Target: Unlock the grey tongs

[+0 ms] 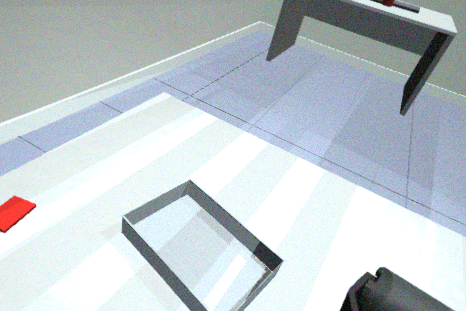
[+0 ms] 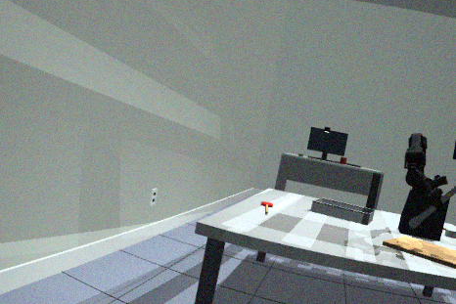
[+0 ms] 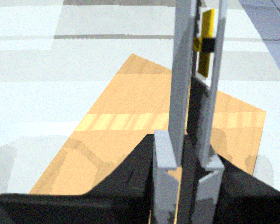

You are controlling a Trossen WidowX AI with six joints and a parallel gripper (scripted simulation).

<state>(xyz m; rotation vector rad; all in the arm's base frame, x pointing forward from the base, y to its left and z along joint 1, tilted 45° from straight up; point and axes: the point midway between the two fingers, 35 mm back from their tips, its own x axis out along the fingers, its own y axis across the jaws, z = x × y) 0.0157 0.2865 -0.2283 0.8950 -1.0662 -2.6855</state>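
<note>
My gripper tip is now 160 mm above the wooden board. From my gripper tip the other things lie so: yellow lock piece: 70 mm above; then grey roasting tin: 480 mm to the right, 370 mm ahead, 140 mm below; then red object: 730 mm ahead, 240 mm to the right, 160 mm below.
</note>
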